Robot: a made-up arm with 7 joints.
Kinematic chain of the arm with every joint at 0, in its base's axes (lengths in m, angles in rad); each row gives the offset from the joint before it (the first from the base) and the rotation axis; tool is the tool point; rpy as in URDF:
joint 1: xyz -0.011 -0.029 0.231 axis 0 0.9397 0.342
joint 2: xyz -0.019 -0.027 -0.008 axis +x
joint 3: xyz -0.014 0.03 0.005 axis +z
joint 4: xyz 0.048 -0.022 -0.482 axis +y
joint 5: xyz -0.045 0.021 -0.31 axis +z
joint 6: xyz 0 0.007 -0.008 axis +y
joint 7: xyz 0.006 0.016 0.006 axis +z
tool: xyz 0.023 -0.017 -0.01 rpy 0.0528 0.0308 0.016
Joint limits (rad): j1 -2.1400..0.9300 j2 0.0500..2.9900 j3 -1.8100..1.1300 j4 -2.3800..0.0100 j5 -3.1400..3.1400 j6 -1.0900..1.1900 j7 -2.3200..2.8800
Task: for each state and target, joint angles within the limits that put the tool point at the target. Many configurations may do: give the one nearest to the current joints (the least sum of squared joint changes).
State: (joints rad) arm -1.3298 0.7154 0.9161 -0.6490 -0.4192 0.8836 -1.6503
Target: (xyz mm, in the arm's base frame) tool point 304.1 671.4 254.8
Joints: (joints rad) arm -0.8903 1.1947 1.1300 -0.5250 -0.4287 0.8376 -1.6396
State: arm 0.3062 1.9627 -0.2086 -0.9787 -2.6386 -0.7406 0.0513
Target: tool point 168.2 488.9 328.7
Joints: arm 0.2756 2.2998 -0.7980 -1.7040 -2.5520 -0.8665 0.1479
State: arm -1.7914 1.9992 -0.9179 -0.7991 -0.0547 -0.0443 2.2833
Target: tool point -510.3 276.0 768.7
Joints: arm -0.9686 2.8077 -0.6935 -0.2778 0.3472 -0.3739 2.8073
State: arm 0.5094 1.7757 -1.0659 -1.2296 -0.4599 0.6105 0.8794
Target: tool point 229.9 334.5 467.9
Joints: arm -0.0067 2.6465 -0.7934 -1.8207 -0.4648 0.5036 0.9182
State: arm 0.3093 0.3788 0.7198 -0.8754 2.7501 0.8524 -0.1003
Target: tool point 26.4 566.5 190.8
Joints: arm 0.4198 0.8877 1.1300 -1.7532 2.7276 0.8852 -0.1862
